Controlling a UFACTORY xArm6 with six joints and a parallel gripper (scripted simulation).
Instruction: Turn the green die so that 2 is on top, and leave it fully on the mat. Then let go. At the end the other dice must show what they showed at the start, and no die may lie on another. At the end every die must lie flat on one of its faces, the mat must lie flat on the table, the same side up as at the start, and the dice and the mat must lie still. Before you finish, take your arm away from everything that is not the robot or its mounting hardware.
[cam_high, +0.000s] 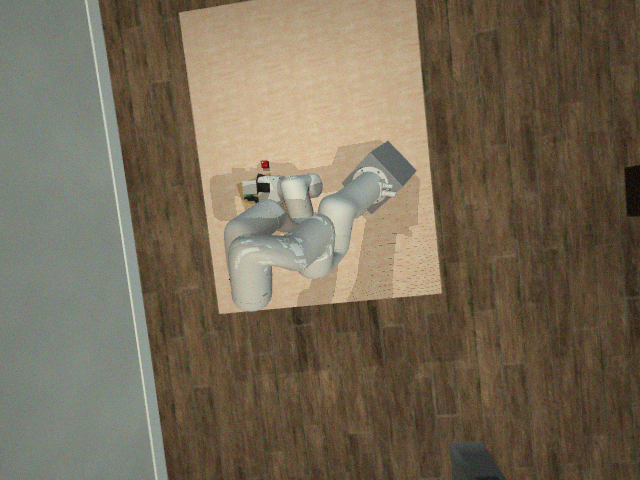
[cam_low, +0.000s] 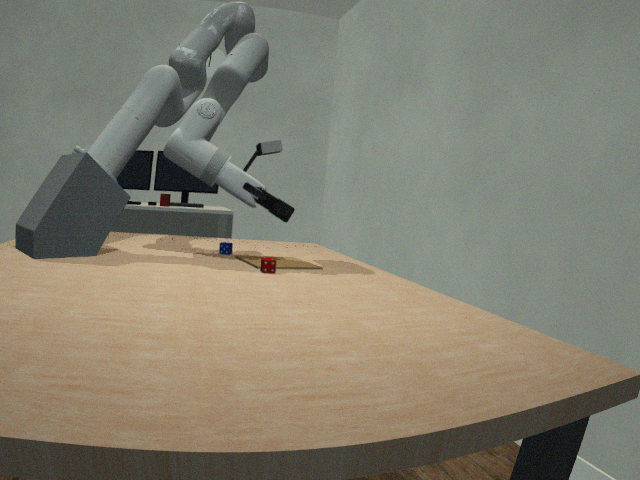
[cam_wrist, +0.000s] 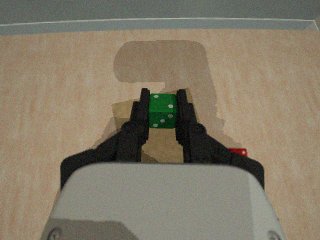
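The tan mat lies 110 mm below my hand. Round my hand: blue die: 120 mm behind, 100 mm below, 70 mm to the left; red die: 120 mm to the right, 100 mm below, 10 mm behind; green die: 10 mm below, 10 mm ahead.
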